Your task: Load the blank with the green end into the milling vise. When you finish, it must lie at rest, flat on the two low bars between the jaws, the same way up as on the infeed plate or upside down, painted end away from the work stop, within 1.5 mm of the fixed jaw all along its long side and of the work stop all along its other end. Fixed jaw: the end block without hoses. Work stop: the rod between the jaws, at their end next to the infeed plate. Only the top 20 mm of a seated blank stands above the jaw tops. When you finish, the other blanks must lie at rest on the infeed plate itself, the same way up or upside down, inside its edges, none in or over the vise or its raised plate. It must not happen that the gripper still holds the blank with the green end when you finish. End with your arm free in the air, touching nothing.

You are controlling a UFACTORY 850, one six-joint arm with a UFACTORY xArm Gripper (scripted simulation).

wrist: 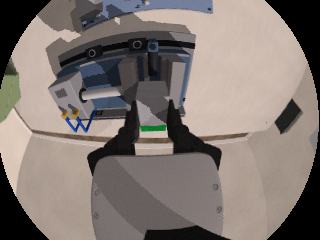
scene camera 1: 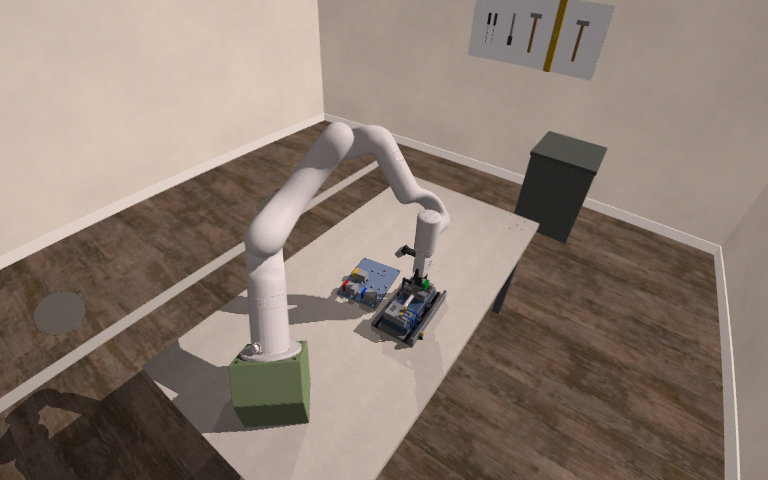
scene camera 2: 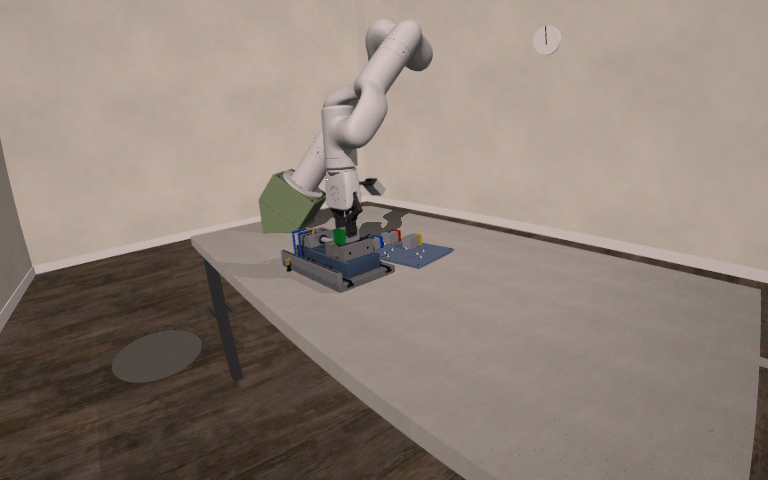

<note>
The pictures show: my gripper and a green-ended blank.
My gripper is seen too in the wrist view.
</note>
